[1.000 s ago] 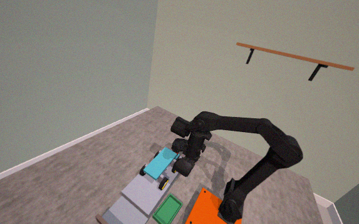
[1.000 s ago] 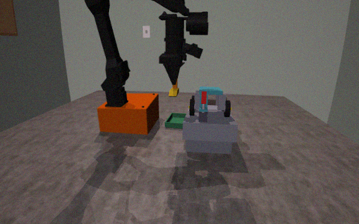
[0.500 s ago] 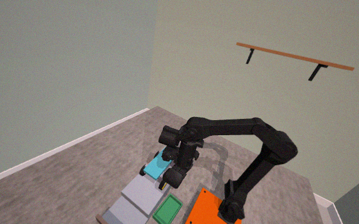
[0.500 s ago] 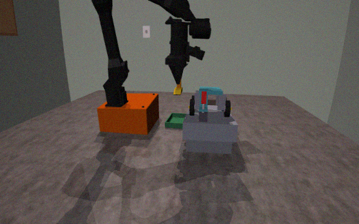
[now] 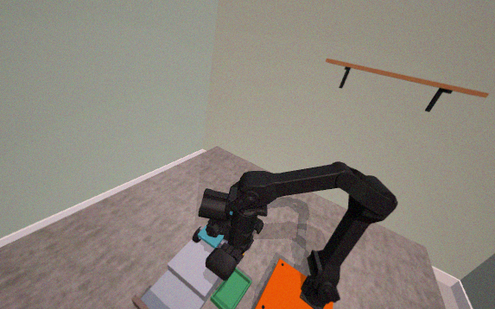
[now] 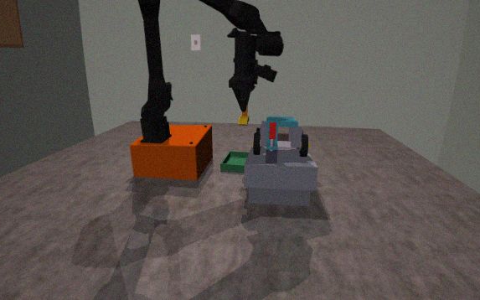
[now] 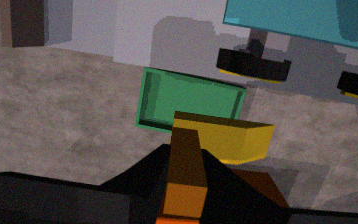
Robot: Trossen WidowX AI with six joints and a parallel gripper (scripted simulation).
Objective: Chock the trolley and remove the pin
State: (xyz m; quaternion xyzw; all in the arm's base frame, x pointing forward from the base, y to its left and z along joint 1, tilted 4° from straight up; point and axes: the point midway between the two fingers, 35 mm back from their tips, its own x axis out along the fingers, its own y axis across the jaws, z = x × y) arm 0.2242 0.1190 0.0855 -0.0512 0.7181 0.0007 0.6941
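Right now the red-headed stop pin is 100 mm ahead of my gripper tip, 200 mm to the right of it and 30 mm below it. Also, from my gripper tip: trolley (110 mm ahead, 90 mm to the right, 40 mm below); then green tray (20 mm behind, 10 mm to the right, 170 mm below); then yellow chock (20 mm to the right, 10 mm below).
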